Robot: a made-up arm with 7 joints.
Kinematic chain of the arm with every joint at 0, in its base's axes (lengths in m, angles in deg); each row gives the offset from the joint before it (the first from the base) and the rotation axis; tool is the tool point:
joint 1: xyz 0 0 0.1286 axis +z
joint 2: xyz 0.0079 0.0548 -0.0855 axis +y
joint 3: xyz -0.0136 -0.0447 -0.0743 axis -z
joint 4: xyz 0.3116 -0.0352 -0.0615 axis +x
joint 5: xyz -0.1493 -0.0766 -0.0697 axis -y
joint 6: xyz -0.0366 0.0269 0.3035 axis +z
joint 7: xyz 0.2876 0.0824 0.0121 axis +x
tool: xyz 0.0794 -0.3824 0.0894
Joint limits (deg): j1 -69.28..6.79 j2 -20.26..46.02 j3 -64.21..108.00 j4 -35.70..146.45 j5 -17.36..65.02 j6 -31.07..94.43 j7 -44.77..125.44
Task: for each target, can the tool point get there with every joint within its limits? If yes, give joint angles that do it. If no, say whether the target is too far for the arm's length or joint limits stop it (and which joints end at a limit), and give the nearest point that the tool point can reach.
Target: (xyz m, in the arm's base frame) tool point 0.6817 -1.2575 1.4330
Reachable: no: too far | nearest point 0.2988 -0.5479 0.5207 | short by 1.218 m
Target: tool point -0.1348 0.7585 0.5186
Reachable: no: joint limits stop it (at a limit: joint 1, joint 2, joint 3, joint 6, joint 7) | nearest point -0.1413 0.6601 0.4438 | short by 0.124 m
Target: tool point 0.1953 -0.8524 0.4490
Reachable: no: joint limits stop it (at a limit: joint 1, joint 2, joint 5, joint 7) | nearest point 0.1706 -0.7339 0.3686 | short by 0.145 m
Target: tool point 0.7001 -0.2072 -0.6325
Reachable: no: joint limits stop it (at a limit: joint 3, joint 5, joint 6, joint 7) | nearest point 0.6539 -0.1935 -0.5873 | short by 0.066 m
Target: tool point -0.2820 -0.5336 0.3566
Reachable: yes | joints -25.22 36.47 52.30 28.44 12.47 0.12 -27.57
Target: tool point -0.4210 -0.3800 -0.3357
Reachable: yes | joints -3.14 32.41 48.44 87.95 35.31 -9.35 18.13
